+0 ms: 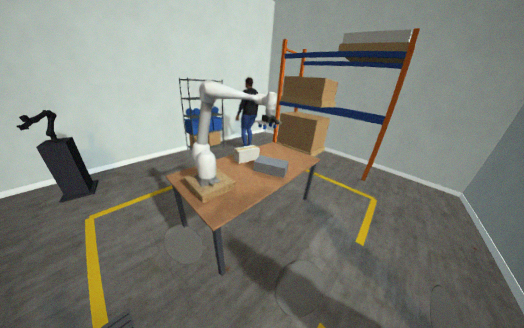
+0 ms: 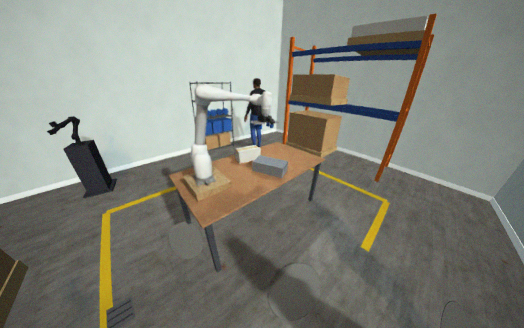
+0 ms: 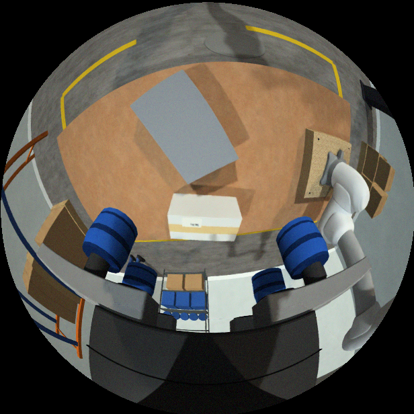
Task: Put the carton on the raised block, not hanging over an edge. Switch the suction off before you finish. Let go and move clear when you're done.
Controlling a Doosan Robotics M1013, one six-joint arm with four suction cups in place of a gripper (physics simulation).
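Frame: origin at the arm's base, x left, y back, z up, level; metres.
Seen in the pictures: end effector, tool point: [image 1: 267, 127] [image 2: 264, 127]; arm's base, origin of the base link: [image 1: 207, 179] [image 2: 204, 178].
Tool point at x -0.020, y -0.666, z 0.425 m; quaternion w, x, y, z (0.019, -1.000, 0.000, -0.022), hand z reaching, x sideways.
Note:
Offsets run from my tool point to a thing's middle. Level surfaces: height alone.
The white carton {dx +0.352, dy +0.010, dz -0.429 m} [image 1: 246, 154] [image 2: 248, 154] [image 3: 204, 217] with a tan band stands upright on the table near its back edge. The raised block {dx -0.054, dy -0.065, dz -0.445 m} [image 1: 271, 166] [image 2: 270, 166] [image 3: 185, 127] is a grey box lying on the table beside the carton, turned at an angle; its flat top shows no object on it. My gripper [image 1: 268, 123] [image 2: 266, 122] [image 3: 206, 262], with four blue suction cups, hangs high above the table, well apart from the carton and the block. The cups hold nothing, so it is open.
The arm's base stands on a wooden plinth [image 1: 210, 187] [image 2: 206, 186] [image 3: 315, 165] at the other end of the table {dz -0.505 m} [image 1: 240, 192] [image 2: 235, 192] [image 3: 270, 110]. An orange and blue rack [image 1: 284, 75] [image 2: 291, 75] with large boxes and a person [image 1: 248, 110] [image 2: 256, 100] are behind the table.

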